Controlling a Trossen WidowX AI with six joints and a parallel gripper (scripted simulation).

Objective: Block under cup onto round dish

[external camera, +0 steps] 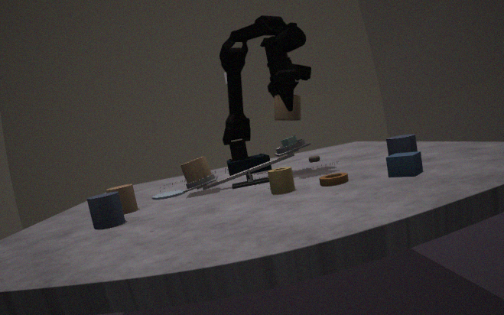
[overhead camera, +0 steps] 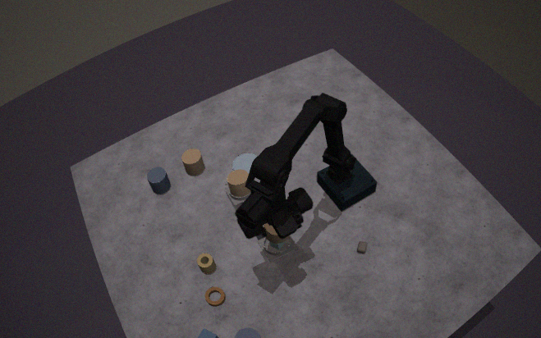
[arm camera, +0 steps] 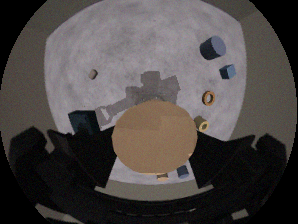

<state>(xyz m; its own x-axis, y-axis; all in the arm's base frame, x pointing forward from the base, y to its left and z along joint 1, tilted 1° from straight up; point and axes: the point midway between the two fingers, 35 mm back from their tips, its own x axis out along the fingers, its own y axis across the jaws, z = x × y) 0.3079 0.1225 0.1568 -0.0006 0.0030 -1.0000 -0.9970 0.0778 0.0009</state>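
The pale teal block lies 10 mm to the right of my gripper tip and 80 mm below it. From my gripper tip the other things lie so: round dish: 100 mm behind, 370 mm to the right, 170 mm below.
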